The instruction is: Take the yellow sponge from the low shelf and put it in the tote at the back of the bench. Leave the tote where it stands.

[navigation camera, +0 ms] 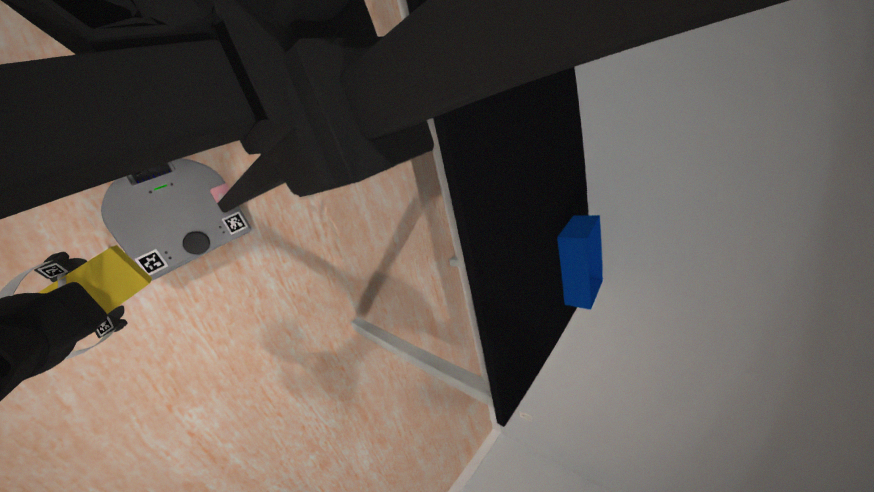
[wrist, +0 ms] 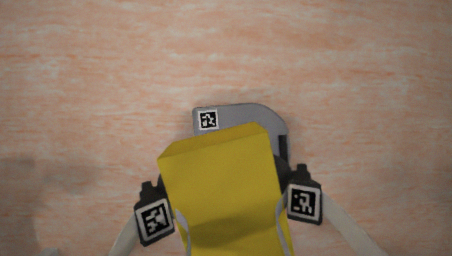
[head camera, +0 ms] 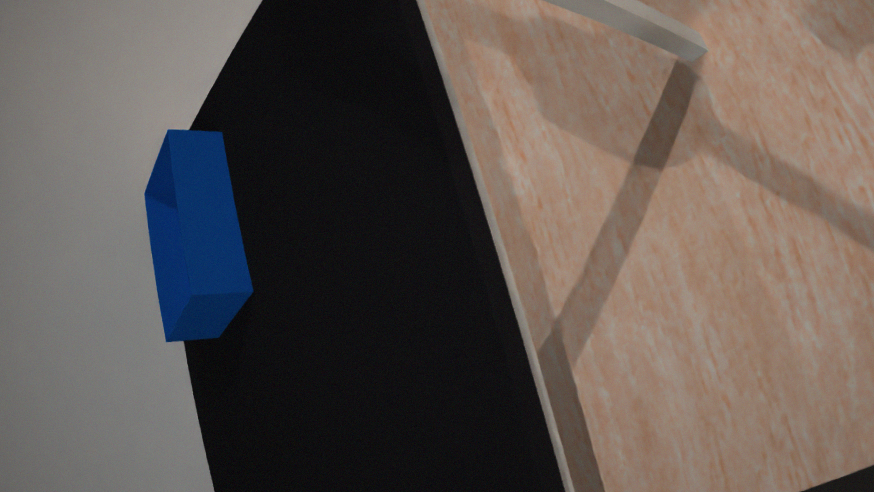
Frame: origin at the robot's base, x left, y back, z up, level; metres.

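Seen in the pictures: gripper, fingertip midpoint: (navigation camera: 92, 290); robot's base, origin of the base link: (navigation camera: 196, 240).
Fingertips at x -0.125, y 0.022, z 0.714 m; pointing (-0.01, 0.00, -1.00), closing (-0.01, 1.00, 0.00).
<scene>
Offsets run from my fingertips to a thing's top centre. Level surfaces: height alone.
The yellow sponge @(dz +0.056, dx +0.012, dy +0.002 m) (navigation camera: 113, 281) (wrist: 222, 195) is held between the two fingertips of my gripper (navigation camera: 85, 296) (wrist: 225, 177), above my grey base in the wrist view and at the lower left in the navigation view. The gripper is shut on it. The blue tote @(dz +0.300, dx +1.067, dy -0.590 m) (head camera: 211, 226) (navigation camera: 577, 262) stands upright at the back edge of the black bench top @(dz +0.200 m) (head camera: 366, 244) (navigation camera: 513, 183), against the wall. The gripper is well apart from the tote and on the near side of the bench. The low shelf does not show.
My grey base (navigation camera: 165, 213) (wrist: 240, 117) stands on the wood-patterned floor @(dz -0.714 m) (head camera: 733, 305) (navigation camera: 244, 415) (wrist: 225, 50). A pale bench leg (head camera: 648, 27) (navigation camera: 422, 357) reaches down to the floor. The pale wall (head camera: 79, 244) (navigation camera: 733, 244) rises behind the bench. My dark mast and arm parts (navigation camera: 336, 110) cross the navigation view's upper part.
</scene>
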